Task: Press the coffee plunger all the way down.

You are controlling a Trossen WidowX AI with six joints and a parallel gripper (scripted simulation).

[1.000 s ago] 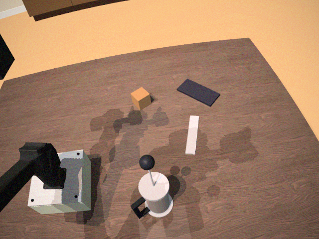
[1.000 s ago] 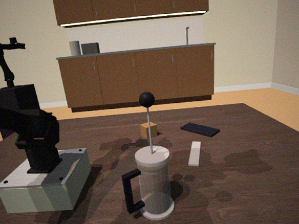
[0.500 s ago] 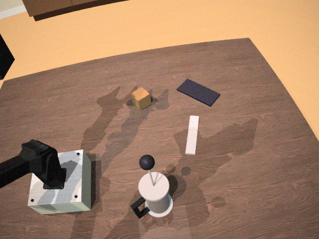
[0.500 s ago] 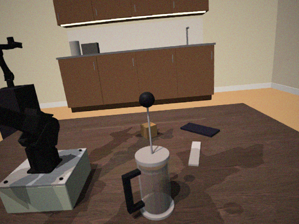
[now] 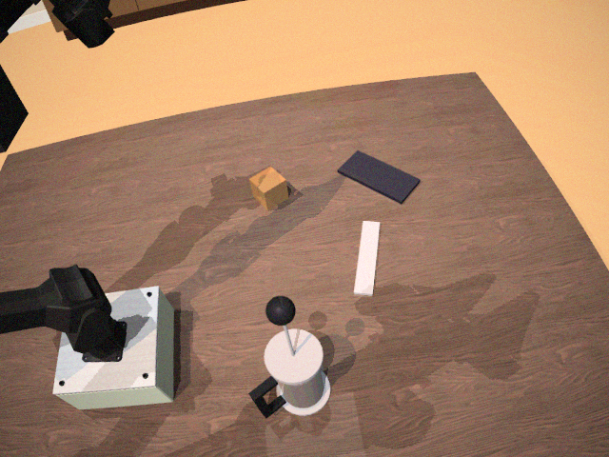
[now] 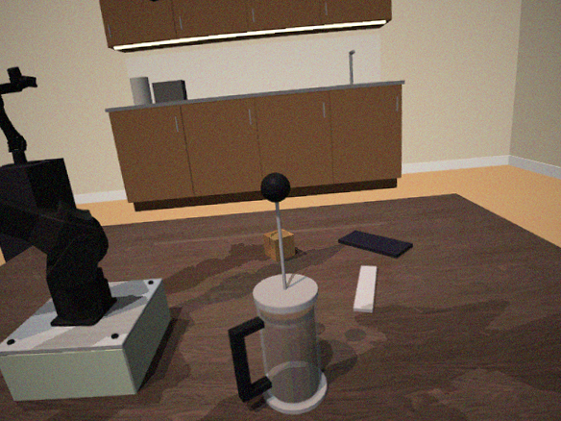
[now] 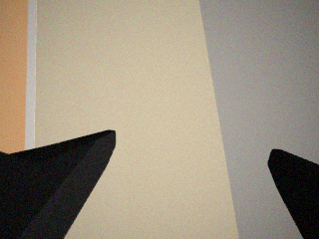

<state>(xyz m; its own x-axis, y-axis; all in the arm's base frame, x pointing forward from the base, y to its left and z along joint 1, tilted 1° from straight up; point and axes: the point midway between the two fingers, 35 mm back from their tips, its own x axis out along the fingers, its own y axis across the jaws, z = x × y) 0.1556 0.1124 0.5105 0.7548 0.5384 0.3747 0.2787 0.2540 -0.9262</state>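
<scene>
Right now my gripper tip is 9 cm short of the coffee press, 20 cm to the left of it and 47 cm above it. Round my gripper tip: white bar 22 cm ahead, 3 cm to the left, 60 cm below; then orange cube 6 cm ahead, 19 cm to the left, 57 cm below.
</scene>
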